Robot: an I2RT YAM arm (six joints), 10 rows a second.
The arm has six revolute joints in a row. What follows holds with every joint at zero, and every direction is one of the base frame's. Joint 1 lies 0.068 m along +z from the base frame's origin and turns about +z. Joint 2 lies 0.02 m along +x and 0.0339 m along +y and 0.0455 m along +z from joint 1 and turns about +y. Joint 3 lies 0.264 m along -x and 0.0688 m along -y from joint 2 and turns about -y. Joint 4 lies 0.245 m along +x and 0.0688 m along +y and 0.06 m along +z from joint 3 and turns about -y. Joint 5 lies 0.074 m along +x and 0.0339 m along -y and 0.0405 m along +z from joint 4 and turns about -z. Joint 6 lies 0.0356 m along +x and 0.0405 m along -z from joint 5 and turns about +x. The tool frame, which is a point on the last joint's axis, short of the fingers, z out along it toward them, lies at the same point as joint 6; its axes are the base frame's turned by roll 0, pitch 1.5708 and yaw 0 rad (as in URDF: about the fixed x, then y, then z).
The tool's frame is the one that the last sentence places.
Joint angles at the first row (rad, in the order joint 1, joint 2, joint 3, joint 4, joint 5, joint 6):
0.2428 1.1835 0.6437 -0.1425 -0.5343 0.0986
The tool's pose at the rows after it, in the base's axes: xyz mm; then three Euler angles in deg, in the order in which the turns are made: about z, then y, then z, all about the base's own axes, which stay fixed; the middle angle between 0 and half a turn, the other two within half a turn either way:
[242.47, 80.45, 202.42, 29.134, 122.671, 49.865]
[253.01, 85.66, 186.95, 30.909, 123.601, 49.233]
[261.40, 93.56, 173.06, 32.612, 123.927, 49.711]
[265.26, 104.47, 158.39, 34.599, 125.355, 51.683]
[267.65, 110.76, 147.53, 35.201, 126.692, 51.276]
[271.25, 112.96, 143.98, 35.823, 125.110, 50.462]
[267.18, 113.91, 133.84, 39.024, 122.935, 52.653]
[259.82, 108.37, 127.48, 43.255, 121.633, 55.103]
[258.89, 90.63, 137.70, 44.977, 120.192, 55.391]
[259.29, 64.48, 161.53, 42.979, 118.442, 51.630]
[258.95, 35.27, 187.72, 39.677, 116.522, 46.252]
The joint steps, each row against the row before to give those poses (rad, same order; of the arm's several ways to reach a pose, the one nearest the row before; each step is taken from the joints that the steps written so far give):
0.0095 0.0782 -0.0194 0.1133 0.0248 0.0435
0.0119 0.0851 -0.0042 0.0798 0.0237 0.0389
0.0210 0.0798 -0.0004 0.0782 0.0118 0.0359
0.0339 0.0728 0.0031 0.0434 0.0084 0.0225
0.0214 0.0496 -0.0004 0.0347 0.0298 0.0206
0.0034 0.0271 -0.0057 0.0668 0.0042 0.0354
0.0034 0.0270 -0.0428 0.0992 -0.0397 0.0492
-0.0156 -0.0034 -0.0457 0.0473 -0.0542 0.0451
-0.0675 -0.0614 -0.0073 -0.0542 -0.0671 -0.0072
-0.0992 -0.1095 0.0175 -0.1068 -0.0389 -0.0397
-0.1133 -0.0999 0.0348 -0.1045 -0.0290 -0.0485

